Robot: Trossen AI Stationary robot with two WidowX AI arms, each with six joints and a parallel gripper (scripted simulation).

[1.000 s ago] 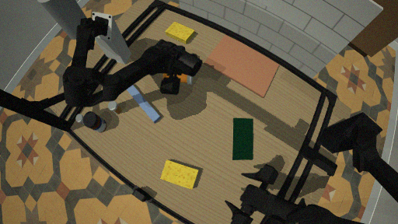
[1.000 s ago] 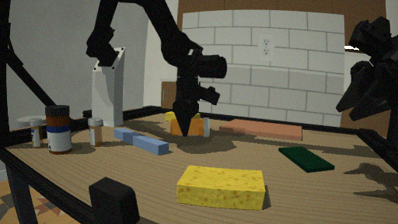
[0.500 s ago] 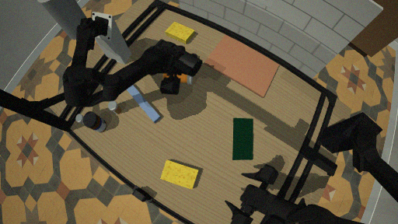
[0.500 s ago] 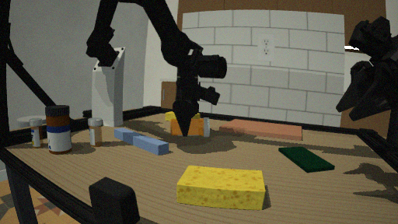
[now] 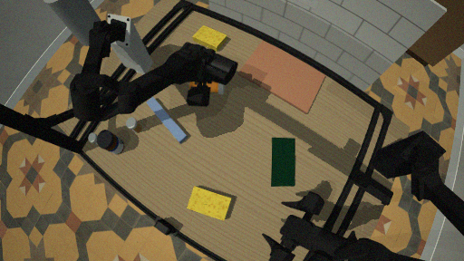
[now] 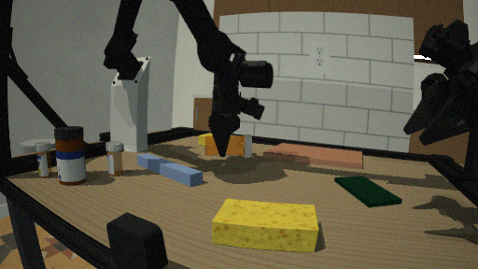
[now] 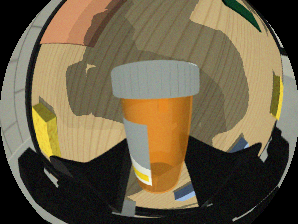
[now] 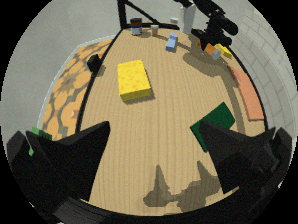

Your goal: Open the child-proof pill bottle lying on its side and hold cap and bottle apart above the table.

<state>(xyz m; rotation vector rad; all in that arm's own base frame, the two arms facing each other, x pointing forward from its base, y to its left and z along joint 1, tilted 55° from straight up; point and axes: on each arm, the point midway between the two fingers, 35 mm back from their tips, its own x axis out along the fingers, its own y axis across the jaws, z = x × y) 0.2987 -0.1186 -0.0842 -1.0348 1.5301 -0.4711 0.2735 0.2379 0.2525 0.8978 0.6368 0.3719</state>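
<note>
The orange pill bottle is 20 mm below my left hand, 10 mm to the right of it and 10 mm ahead of it. Round my left hand: blue bar (140 mm behind, 70 mm to the left, 40 mm below); cap (50 mm to the right, 20 mm ahead, 10 mm below); salmon mat (220 mm to the right, 170 mm ahead, 50 mm below).
</note>
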